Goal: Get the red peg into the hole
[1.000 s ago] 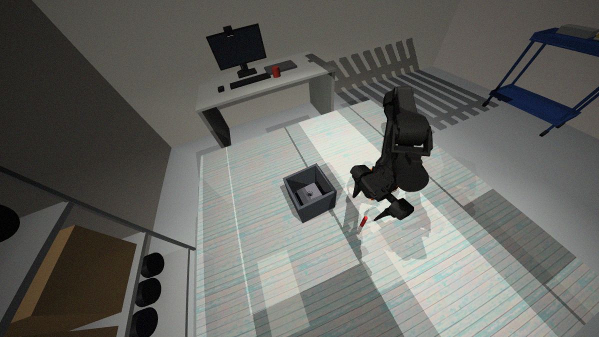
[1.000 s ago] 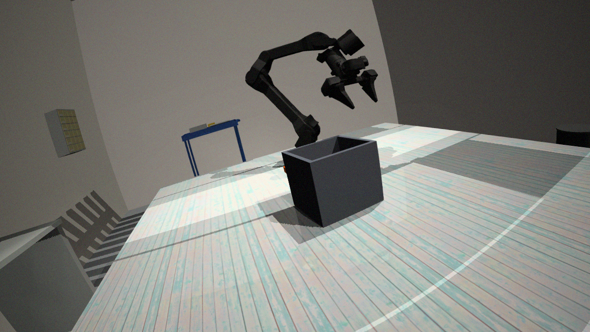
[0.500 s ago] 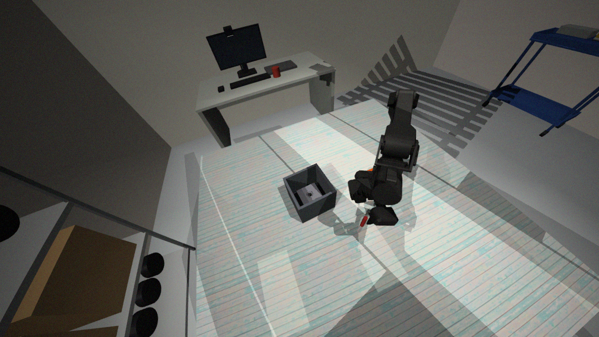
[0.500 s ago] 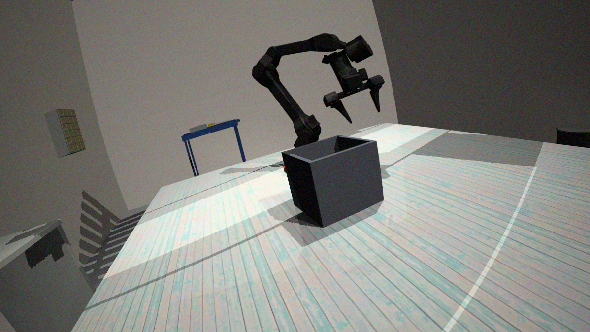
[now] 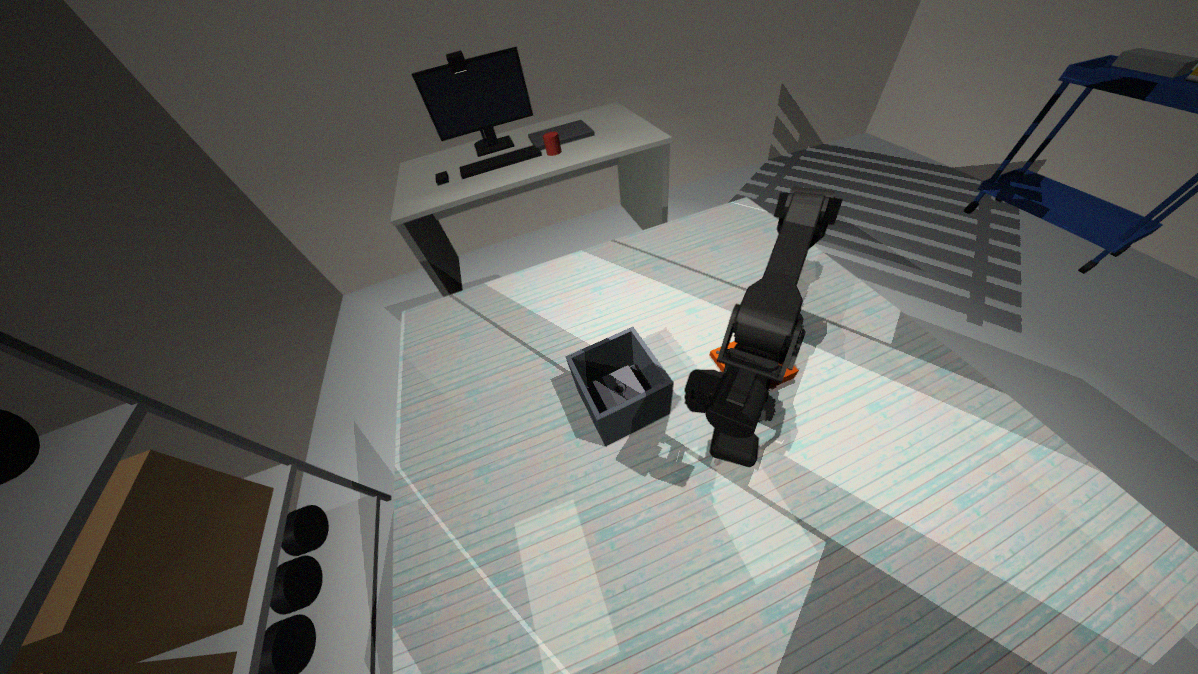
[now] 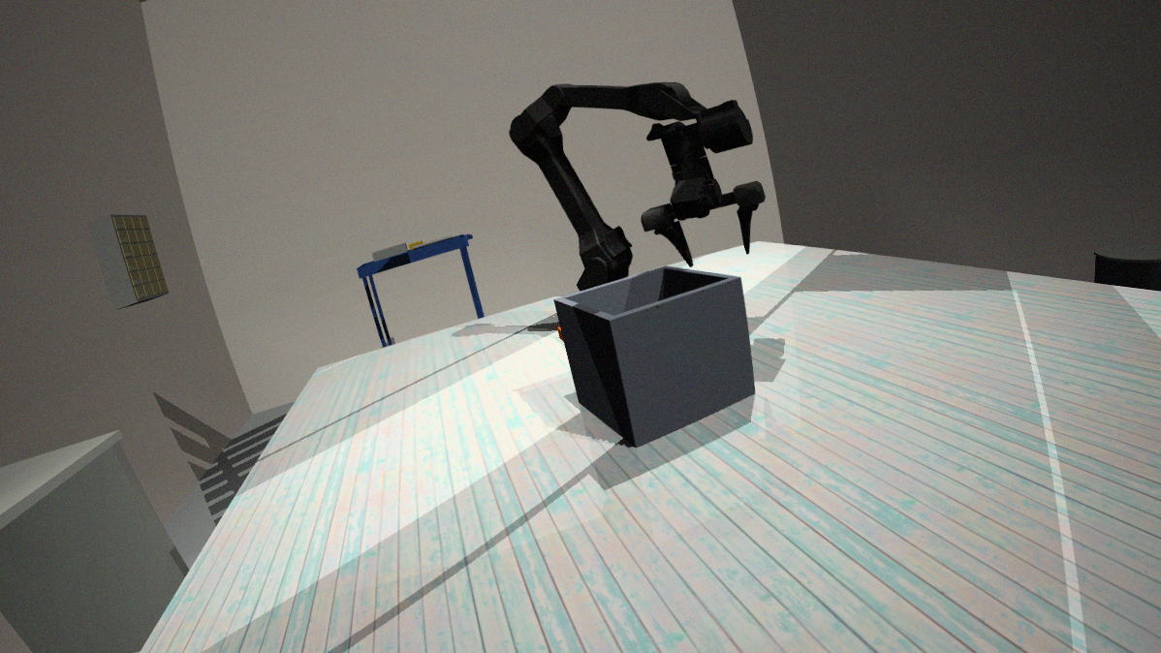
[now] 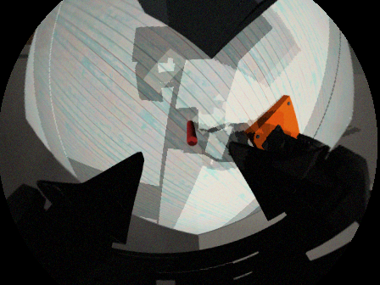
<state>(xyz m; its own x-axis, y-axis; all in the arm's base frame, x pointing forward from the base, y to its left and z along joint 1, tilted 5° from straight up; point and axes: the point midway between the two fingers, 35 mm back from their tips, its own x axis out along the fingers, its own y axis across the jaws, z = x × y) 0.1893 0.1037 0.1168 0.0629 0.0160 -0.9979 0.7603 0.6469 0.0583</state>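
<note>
My gripper tip is now 10 mm past the red peg and 70 mm above it. Also, from my gripper tip: pale plate: 110 mm ahead, 210 mm to the right, 70 mm below.
</note>
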